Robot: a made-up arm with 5 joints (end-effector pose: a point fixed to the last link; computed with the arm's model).
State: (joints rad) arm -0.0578 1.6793 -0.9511 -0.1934 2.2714
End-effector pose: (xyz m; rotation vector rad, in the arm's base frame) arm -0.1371 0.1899 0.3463 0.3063 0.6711 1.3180
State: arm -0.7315 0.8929 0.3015 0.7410 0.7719
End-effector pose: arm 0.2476 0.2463 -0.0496 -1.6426 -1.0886 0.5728
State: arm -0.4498 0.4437 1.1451 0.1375 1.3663
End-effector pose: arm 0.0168 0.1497 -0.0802 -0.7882 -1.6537 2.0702
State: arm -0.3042 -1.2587 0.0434 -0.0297 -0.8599
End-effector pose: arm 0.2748 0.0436 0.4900 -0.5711 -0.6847 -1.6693
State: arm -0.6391 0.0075 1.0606 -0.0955 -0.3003
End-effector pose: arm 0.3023 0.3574 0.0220 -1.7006 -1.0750 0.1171
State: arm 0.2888 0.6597 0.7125 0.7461 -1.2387
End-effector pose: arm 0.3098 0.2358 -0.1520 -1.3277 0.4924 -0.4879
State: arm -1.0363 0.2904 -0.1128 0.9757 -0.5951
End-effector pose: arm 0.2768 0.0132 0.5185 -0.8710 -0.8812 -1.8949
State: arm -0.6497 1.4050 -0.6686 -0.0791 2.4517
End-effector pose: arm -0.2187 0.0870 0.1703 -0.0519 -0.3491 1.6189
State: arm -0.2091 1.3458 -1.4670 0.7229 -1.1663
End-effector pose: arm 0.0011 -0.2688 0.3146 2.1136 -0.7159 1.5200
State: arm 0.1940 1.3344 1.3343 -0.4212 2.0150
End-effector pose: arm -0.1202 -0.0484 0.1479 1.9764 -0.8376 1.6092
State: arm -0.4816 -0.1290 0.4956 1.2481 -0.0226
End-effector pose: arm 0.2639 0.3239 0.4437 -1.1879 -1.8015 -1.1111
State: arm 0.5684 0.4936 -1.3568 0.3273 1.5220
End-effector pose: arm -0.2106 0.1135 0.0459 -1.2735 0.9321 1.0640
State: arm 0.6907 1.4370 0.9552 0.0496 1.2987
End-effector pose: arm -0.1886 0.1535 0.3322 1.0945 -0.0002 1.4961
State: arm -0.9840 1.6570 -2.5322 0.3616 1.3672
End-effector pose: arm -0.1492 0.1005 -0.0012 -1.6003 1.6297 -0.3386
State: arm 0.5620 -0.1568 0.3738 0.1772 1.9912
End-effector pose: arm -0.0949 0.0403 -0.0273 -0.3885 -1.1407 2.0998
